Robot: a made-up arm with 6 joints.
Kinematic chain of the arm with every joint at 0, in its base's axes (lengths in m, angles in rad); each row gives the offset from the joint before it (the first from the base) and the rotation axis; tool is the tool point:
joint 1: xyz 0 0 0.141 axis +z
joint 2: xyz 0 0 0 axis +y
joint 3: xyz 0 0 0.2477 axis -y
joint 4: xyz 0 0 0 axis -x
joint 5: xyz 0.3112 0 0 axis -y
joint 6: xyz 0 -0.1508 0 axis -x
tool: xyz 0 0 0
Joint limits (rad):
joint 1: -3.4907..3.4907
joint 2: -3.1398..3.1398
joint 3: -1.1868..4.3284
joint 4: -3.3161..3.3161
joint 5: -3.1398..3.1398
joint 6: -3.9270..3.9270
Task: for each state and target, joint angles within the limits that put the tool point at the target. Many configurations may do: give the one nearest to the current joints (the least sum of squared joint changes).
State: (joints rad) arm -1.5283 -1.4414 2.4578 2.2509 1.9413 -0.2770
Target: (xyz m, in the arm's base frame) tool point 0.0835 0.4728 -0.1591
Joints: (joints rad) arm -1.5394 -1.8206 1.7732 2.2807 1.9413 -0.2770
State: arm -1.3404 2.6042 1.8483 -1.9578 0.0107 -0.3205
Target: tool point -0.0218 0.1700 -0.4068
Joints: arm -1.2092 3.1398 1.4980 -1.8375 0.0107 -0.3205
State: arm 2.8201 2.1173 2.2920 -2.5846 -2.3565 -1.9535
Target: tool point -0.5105 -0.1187 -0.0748
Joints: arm 3.1157 2.2452 2.2836 -2.6352 -2.3565 -1.9535
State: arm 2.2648 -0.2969 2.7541 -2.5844 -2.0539 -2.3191
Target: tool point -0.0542 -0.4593 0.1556
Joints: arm 1.7637 -0.7622 3.0962 -2.7834 -2.0539 -2.3191
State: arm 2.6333 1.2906 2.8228 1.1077 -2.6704 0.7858
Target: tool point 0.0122 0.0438 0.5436
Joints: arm 2.6186 1.0392 2.8066 1.2744 -2.6704 0.7858
